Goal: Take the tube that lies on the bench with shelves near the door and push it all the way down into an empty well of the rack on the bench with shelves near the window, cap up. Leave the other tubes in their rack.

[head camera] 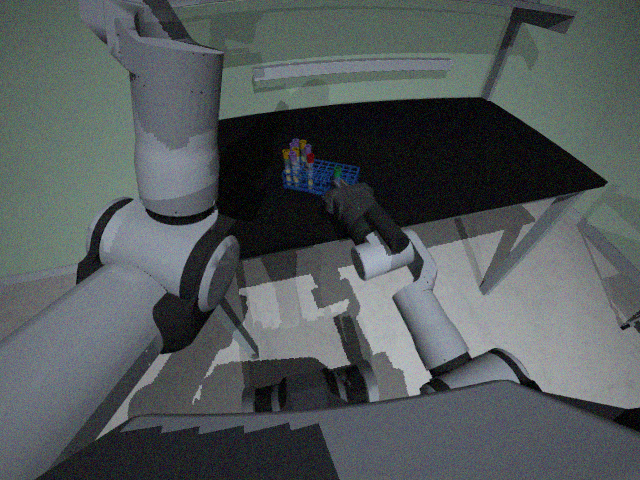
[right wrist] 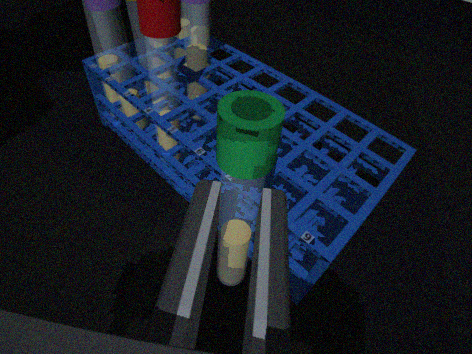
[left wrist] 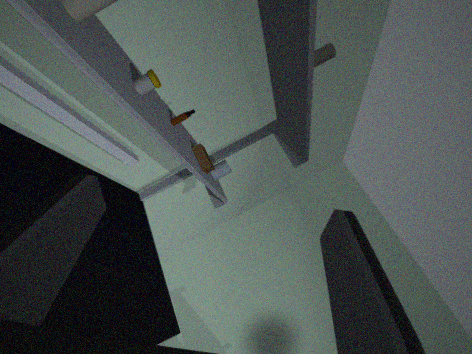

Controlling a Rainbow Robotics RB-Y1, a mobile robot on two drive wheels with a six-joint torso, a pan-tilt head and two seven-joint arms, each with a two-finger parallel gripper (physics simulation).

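Places are measured from the robot's base along level axes (x ahead, y left, z up), in centimetres.
Pixels of known places: left gripper, fingertip midpoint: [left wrist: 214,208]; right gripper, fingertip midpoint: [head camera: 337,182] [right wrist: 240,200].
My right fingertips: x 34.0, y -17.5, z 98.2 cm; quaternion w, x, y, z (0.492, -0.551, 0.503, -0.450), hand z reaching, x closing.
Observation:
Ahead of a thing's pixels: the offset from my right fingertips to its top centre. "spot": to the spot under its first point. Level surfaces: height alone.
A tube with a green cap {dx -0.2, dy +0.0, dz +4.4 cm} [head camera: 337,171] [right wrist: 250,150] is held cap up between the fingers of my right gripper [head camera: 338,184] [right wrist: 240,200], which is shut on it. Its rounded lower end shows below the cap, in front of the near long side of the blue rack {spot: dx +5.9, dy -8.0, dz -1.3 cm} [head camera: 358,169] [right wrist: 369,206] in the right wrist view; its exact height over the rack is unclear. The rack's right part has several empty wells. Tubes with red {spot: dx +5.4, dy +5.5, dz +4.9 cm} [head camera: 310,157] [right wrist: 159,17], purple and yellow caps stand in its left part. My left gripper [left wrist: 214,208] is open and empty, raised high.
The rack stands on the black bench top {dz -6.7 cm} [head camera: 439,149]. A pale bar [head camera: 356,67] runs along the wall behind it. In the left wrist view, a yellow-lidded jar {spot: dx +46.9, dy -28.1, dz +42.2 cm} [left wrist: 146,83] and brown bottles {spot: dx +44.4, dy -69.8, dz +41.3 cm} [left wrist: 203,159] stand on a shelf. The raised left arm [head camera: 178,129] fills the head view's left side.

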